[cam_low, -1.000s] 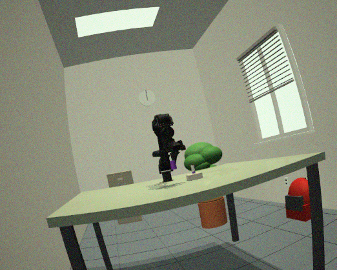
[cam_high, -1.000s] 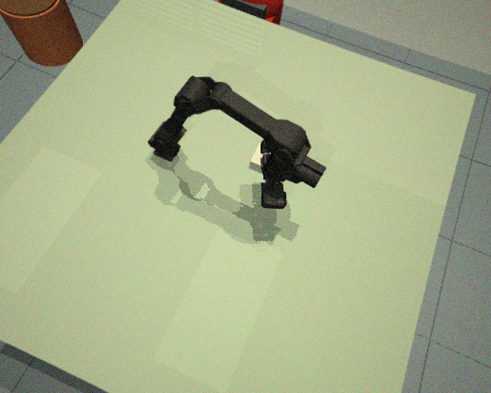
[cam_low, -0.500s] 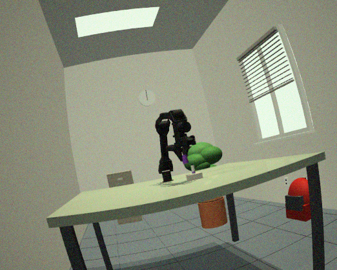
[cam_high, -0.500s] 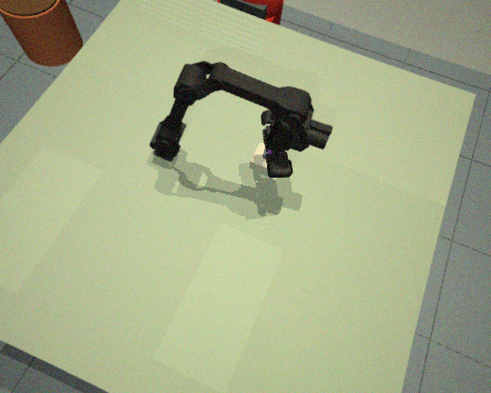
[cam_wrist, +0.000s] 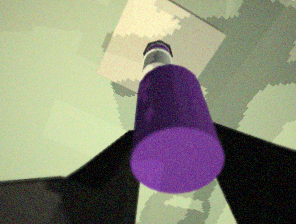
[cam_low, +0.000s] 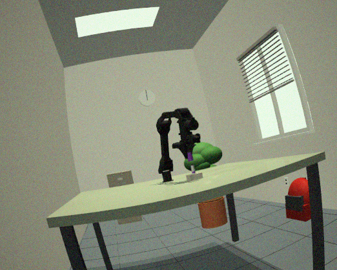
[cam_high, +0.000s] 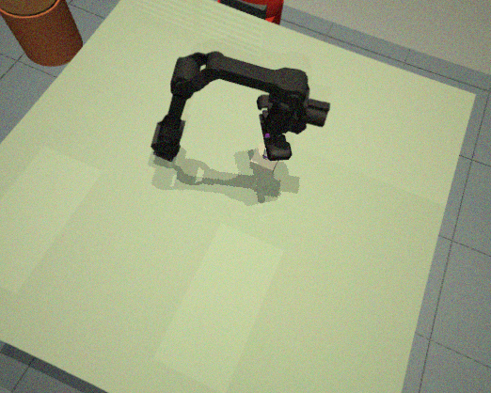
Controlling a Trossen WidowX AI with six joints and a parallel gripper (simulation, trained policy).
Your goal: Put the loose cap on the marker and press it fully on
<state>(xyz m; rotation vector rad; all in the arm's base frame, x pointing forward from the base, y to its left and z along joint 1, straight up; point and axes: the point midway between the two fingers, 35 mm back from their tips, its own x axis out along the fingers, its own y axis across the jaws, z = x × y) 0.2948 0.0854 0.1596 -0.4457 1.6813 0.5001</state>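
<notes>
My gripper tip is now 110 mm above the holder block, 10 mm to the right of it and 10 mm short of it. The rest, counted from my gripper tip: purple cap 10 mm to the left, 10 mm ahead, 10 mm above.
</notes>
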